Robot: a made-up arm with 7 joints.
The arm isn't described. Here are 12 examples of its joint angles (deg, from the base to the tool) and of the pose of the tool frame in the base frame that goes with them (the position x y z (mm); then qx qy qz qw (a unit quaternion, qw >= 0)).
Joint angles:
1: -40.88 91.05 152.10 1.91 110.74 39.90 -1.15
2: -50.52 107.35 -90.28 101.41 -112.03 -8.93 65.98
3: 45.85 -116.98 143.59 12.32 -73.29 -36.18 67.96
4: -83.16 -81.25 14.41 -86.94 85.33 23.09 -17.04
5: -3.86 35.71 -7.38 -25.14 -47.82 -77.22 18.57
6: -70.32 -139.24 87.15 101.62 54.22 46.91 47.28
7: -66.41 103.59 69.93 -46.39 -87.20 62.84 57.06
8: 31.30 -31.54 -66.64 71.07 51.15 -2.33 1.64
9: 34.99 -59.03 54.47 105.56 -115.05 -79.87 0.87
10: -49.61 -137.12 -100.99 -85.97 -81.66 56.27 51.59
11: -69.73 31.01 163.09 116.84 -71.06 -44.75 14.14
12: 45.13 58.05 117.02 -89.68 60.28 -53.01 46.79
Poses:
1: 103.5 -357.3 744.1 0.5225 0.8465 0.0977 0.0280
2: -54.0 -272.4 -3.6 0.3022 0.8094 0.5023 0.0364
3: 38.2 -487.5 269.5 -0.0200 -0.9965 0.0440 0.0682
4: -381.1 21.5 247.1 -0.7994 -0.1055 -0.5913 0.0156
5: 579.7 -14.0 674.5 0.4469 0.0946 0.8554 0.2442
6: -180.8 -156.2 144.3 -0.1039 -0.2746 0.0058 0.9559
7: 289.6 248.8 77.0 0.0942 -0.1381 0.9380 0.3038
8: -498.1 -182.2 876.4 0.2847 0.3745 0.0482 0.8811
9: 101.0 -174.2 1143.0 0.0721 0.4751 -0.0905 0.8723
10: -47.3 -488.0 803.0 0.2139 0.9308 0.2876 0.0712
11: 151.8 150.0 1194.3 -0.3558 0.5740 0.2183 0.7045
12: -370.6 140.2 188.6 0.8378 -0.1840 -0.2229 0.4632
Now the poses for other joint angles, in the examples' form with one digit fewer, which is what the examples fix.
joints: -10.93 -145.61 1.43 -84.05 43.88 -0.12 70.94
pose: 5 572 473 0.666 -0.130 0.728 0.101
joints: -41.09 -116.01 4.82 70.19 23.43 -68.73 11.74
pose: -219 280 79 0.012 -0.856 -0.278 0.437
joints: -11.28 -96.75 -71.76 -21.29 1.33 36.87 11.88
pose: -39 95 1134 -0.198 0.870 -0.146 0.427
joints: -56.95 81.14 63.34 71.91 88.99 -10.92 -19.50
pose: 238 -365 804 0.515 0.763 0.174 0.349
